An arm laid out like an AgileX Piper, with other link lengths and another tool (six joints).
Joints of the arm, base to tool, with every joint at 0 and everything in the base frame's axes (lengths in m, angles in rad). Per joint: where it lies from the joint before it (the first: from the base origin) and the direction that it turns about. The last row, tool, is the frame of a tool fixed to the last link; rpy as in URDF.
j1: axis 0 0 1 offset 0 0 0.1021
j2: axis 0 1 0 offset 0 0 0
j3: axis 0 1 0 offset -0.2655 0 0.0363
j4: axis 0.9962 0 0.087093 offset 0.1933 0 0.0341
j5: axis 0 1 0 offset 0 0 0
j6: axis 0.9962 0 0.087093 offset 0.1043 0 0.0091
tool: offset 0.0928 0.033 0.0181 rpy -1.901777 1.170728 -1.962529
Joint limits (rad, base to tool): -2.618..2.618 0..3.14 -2.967..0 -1.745..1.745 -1.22..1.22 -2.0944..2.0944
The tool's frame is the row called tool.
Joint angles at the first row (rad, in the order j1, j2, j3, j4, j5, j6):
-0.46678 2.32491 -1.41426 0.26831 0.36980 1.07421
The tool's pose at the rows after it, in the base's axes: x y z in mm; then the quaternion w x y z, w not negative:
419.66 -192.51 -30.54 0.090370 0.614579 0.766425 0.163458
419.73 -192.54 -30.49 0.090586 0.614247 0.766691 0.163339
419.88 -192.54 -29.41 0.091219 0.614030 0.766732 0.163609
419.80 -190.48 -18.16 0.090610 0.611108 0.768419 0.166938
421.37 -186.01 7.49 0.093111 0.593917 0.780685 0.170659
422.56 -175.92 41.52 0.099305 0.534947 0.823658 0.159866
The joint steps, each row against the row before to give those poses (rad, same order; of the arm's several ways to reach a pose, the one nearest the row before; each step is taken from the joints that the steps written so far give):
-0.00103 -0.00001 -0.00184 0.00003 -0.00052 -0.00030
-0.00001 0.00001 -0.00005 -0.00002 -0.00037 -0.00088
0.00001 -0.00262 0.00002 0.00000 0.00124 0.00000
-0.00001 -0.03034 -0.00192 0.00091 0.03240 -0.00222
0.00001 -0.06185 -0.01599 0.00000 0.07108 -0.02991
0.00296 -0.08006 -0.02357 -0.00861 0.09231 -0.12287

